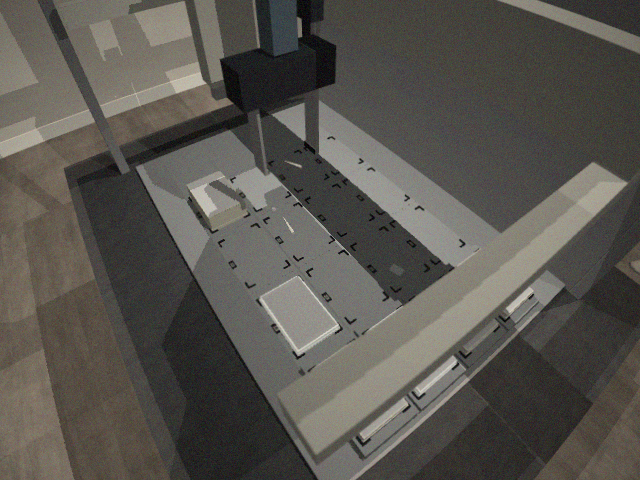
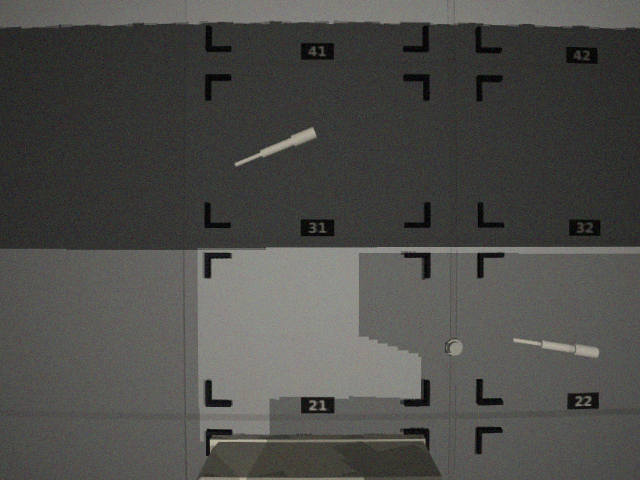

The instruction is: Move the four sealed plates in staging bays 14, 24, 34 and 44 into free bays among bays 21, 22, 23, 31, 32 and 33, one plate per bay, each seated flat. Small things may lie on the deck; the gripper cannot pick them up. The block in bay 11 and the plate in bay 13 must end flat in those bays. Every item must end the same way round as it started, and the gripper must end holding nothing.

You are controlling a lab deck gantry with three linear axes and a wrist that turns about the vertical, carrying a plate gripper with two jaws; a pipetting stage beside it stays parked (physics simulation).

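Frame: origin at the robot's base, x ahead, y left, z up, level; centimetres.
Where they show: gripper, fingertip midpoint: (image 1: pixel 287 159); robot's base, origin of the base link: (image 1: pixel 190 198).
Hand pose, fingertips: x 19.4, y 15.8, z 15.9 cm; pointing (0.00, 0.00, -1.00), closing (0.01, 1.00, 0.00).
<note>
Things, the pixels of their centre, and the offset from my fingertips. "pt": a spot on its surface instead.
- cream block, body centre: (image 1: pixel 216 199) dx -13.0, dy -11.5, dz -13.8 cm
- white-rimmed plate, body centre: (image 1: pixel 298 312) dx +19.8, dy -11.5, dz -15.2 cm
- thin pale tip, surface spot: (image 2: pixel 279 146) (image 1: pixel 293 163) pt dx -15.2, dy +10.0, dz -15.3 cm
- small disc, body centre: (image 2: pixel 454 347) (image 1: pixel 273 209) dx -4.8, dy -1.9, dz -15.7 cm
- small flat square, surface spot: (image 1: pixel 396 269) pt dx +22.7, dy +9.0, dz -15.8 cm
My gripper (image 1: pixel 287 161) is open, its two jaws wide apart with no plate between them, over the far end of the deck around bays 21 and 31. The sealed plates in bays 14 (image 1: pixel 384 419), 24 (image 1: pixel 436 376), 34 (image 1: pixel 481 335) and 44 (image 1: pixel 518 302) are pale and partly hidden by the front beam; how flat they sit is hard to tell. The cream block (image 1: pixel 222 213) (image 2: pixel 320 459) sits in bay 11 and looks flat. The white-rimmed plate (image 1: pixel 299 315) lies flat in bay 13.
A thin pale tip (image 1: pixel 293 164) (image 2: pixel 279 146) lies in bay 31, another tip (image 1: pixel 288 224) (image 2: pixel 558 347) in bay 22. A small disc (image 1: pixel 273 208) (image 2: pixel 454 346) lies between bays 21 and 22. A small flat square (image 1: pixel 396 269) lies in bay 33. The beam (image 1: pixel 444 310) crosses the front.
</note>
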